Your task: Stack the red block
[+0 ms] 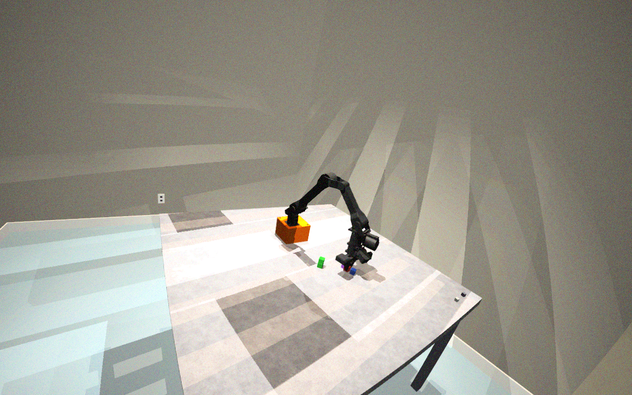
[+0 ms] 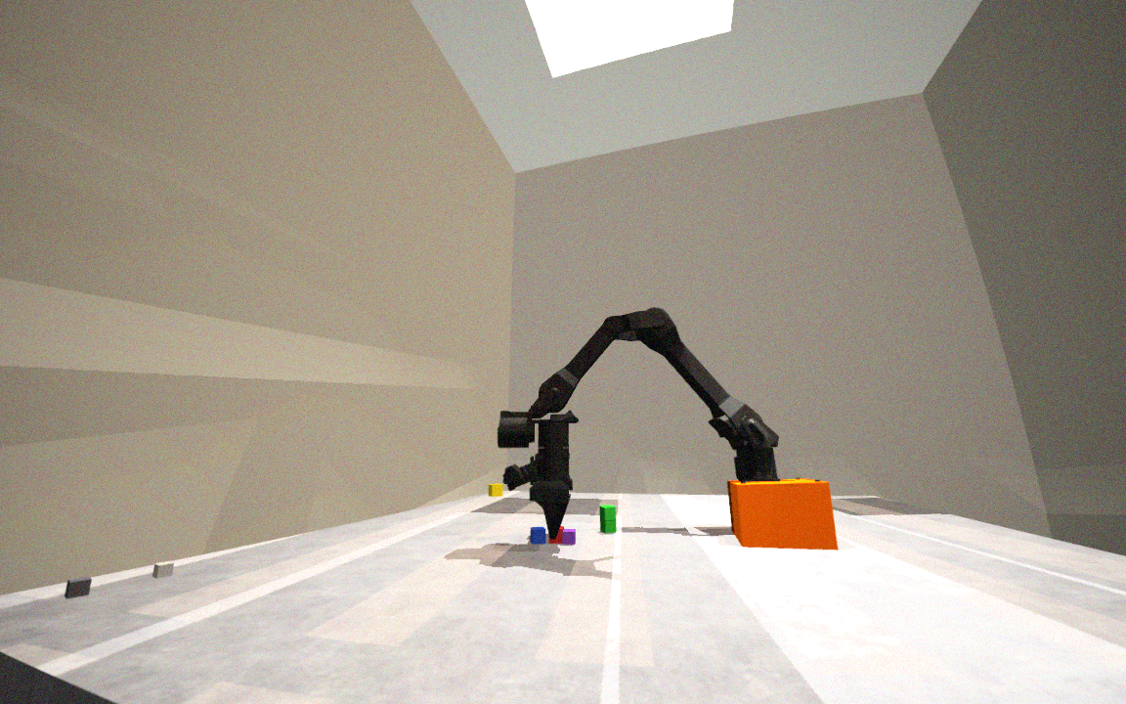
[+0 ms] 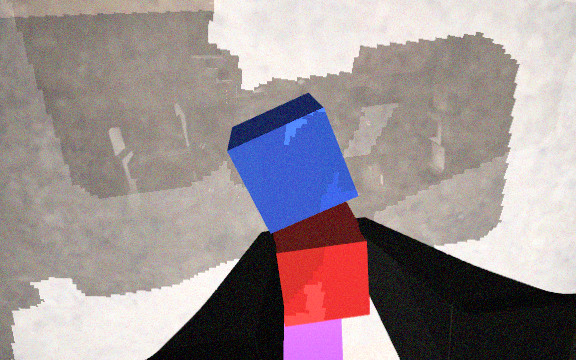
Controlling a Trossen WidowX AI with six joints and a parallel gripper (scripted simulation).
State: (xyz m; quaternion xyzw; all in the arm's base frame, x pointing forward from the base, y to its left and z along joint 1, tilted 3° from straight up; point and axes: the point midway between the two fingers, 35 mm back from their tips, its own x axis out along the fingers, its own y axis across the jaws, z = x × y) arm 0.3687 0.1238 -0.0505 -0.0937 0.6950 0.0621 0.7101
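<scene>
My gripper tip is now 3 cm short of the blue block and 1 cm to the right of it. Round my gripper tip: red block: 1 cm behind; purple block: 3 cm behind; yellow block: 41 cm ahead, 61 cm to the right, 1 cm above.
</scene>
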